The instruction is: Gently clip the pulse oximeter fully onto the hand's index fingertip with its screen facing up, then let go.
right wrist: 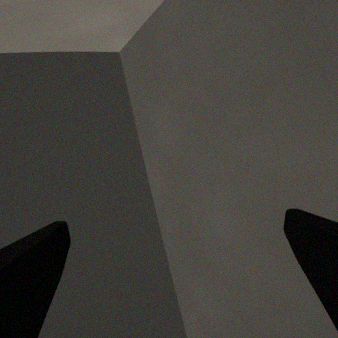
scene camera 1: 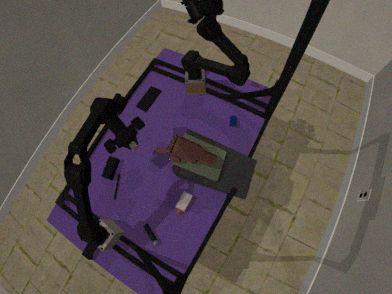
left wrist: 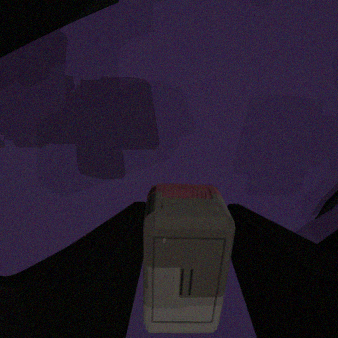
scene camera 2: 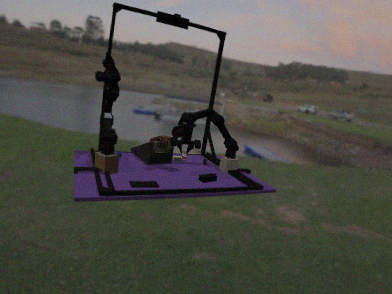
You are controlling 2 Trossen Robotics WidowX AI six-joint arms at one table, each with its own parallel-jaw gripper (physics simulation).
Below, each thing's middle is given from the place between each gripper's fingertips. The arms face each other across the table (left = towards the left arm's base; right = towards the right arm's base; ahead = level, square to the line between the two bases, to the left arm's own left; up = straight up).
Scene:
The pulse oximeter (left wrist: 188, 231) lies 10 mm ahead of my right hand, 510 mm to the left of it and 520 mm below it. The rest, counted from my right hand: grey slab (scene camera 1: 237, 171) (350 mm behind, 420 mm to the left, 610 mm below).
I see the pulse oximeter 2 cm ahead of my left hand, 1 cm to the right of it and 1 cm below it. From my left hand the other things lie so: grey slab (34 cm behind, 10 cm to the right, 10 cm below).

